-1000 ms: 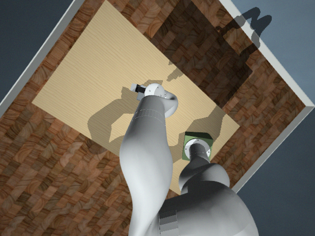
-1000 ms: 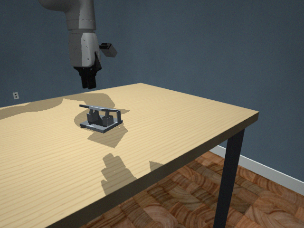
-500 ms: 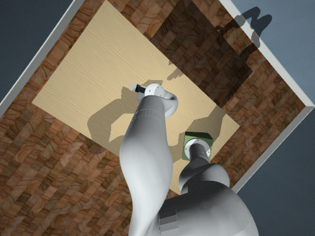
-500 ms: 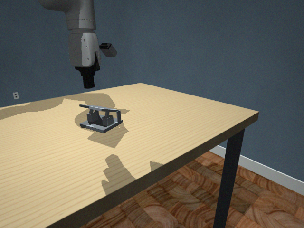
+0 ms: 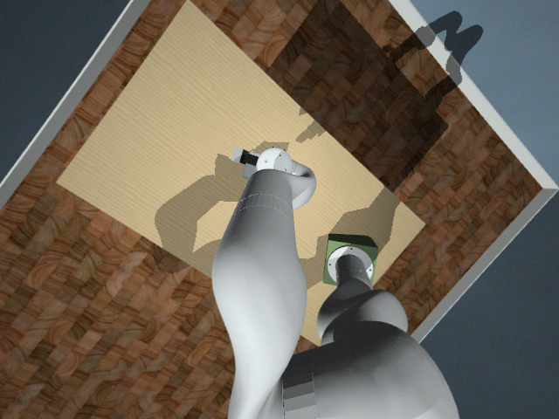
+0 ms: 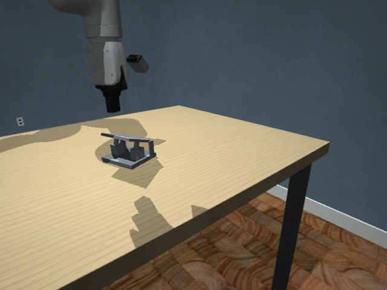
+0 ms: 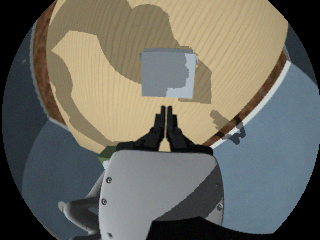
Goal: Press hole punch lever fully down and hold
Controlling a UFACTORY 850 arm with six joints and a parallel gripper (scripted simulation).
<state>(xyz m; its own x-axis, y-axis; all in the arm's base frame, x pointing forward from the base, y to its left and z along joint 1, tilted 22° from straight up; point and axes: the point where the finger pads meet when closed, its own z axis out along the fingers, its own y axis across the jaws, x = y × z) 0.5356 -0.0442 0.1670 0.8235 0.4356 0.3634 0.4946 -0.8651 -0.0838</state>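
My gripper is now 11 cm above the flat lever, 3 cm short of it and 2 cm to the right of it. The rest, counted from my hand: grey hole punch: 13 cm below, 3 cm ahead, 2 cm to the left.
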